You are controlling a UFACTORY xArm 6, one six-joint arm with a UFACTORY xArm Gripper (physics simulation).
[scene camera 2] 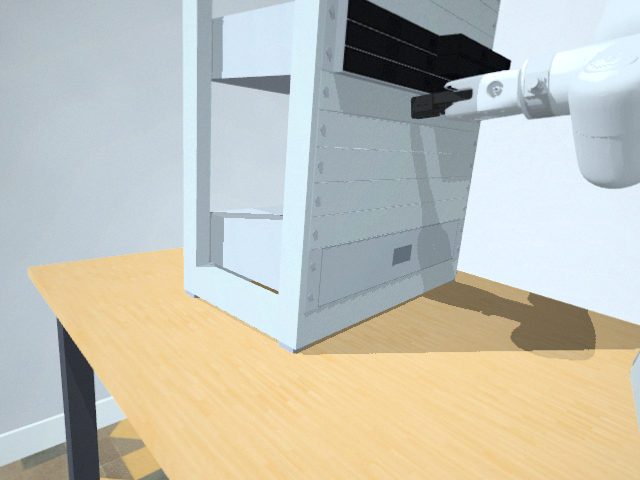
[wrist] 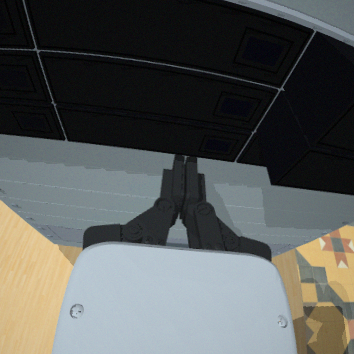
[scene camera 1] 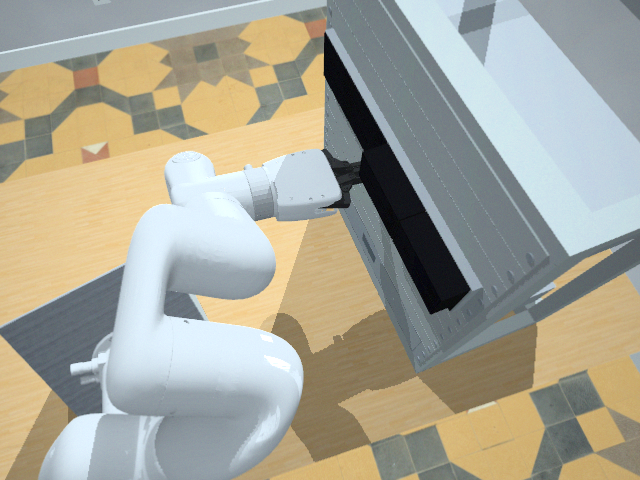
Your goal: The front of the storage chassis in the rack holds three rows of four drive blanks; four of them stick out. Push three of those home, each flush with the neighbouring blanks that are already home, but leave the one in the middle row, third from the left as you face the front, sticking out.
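Frame: origin at the arm's base, x left, y ahead, z down, level; millimetres.
Where they show: gripper, between the fingertips: (scene camera 2: pixel 413 108) (wrist: pixel 182 167).
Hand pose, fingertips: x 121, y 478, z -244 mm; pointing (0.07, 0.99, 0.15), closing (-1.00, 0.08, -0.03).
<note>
After its pixels a point has its place.
The storage chassis (scene camera 1: pixel 476 295) {x -132, y 511, z -331 mm} (scene camera 2: pixel 338 41) {x 310, y 458, z -302 mm} holds black drive blanks. The top-row third blank (scene camera 1: pixel 395 186) {x 23, y 461, z -354 mm} (scene camera 2: pixel 473 46) {x 37, y 442, z -345 mm} (wrist: pixel 325 85) {x 86, y 451, z -343 mm} and the top-row fourth blank (scene camera 1: pixel 439 253) {x -77, y 480, z -354 mm} stick out. The middle-row third blank (scene camera 2: pixel 449 67) {x 86, y 448, z -307 mm} (wrist: pixel 290 135) {x 86, y 449, z -320 mm} also sticks out; the middle-row fourth is hidden. In the wrist view the second-column blanks, top (wrist: pixel 150 30) {x 150, y 465, z -339 mm}, middle (wrist: pixel 140 90) {x 153, y 465, z -312 mm} and bottom (wrist: pixel 140 127) {x 152, y 465, z -289 mm}, sit flush. My gripper (scene camera 1: pixel 356 171) {x 121, y 478, z -244 mm} (scene camera 2: pixel 417 106) {x 121, y 478, z -244 mm} (wrist: pixel 182 167) {x 121, y 478, z -244 mm} is shut and empty, its tips at the height of the bottom row's lower edge or below, in front of the second column.
The rack (scene camera 1: pixel 506 134) {x -37, y 520, z -510 mm} (scene camera 2: pixel 302 155) {x 343, y 472, z -166 mm} stands on the wooden table (scene camera 1: pixel 242 149) {x 478, y 287, z 104 mm} (scene camera 2: pixel 258 403) {x 441, y 401, z 104 mm}. Grey panels (scene camera 2: pixel 382 165) {x 182, y 477, z -156 mm} cover its front below the chassis. The protruding third-column blanks stand to the right of my fingers in the wrist view.
</note>
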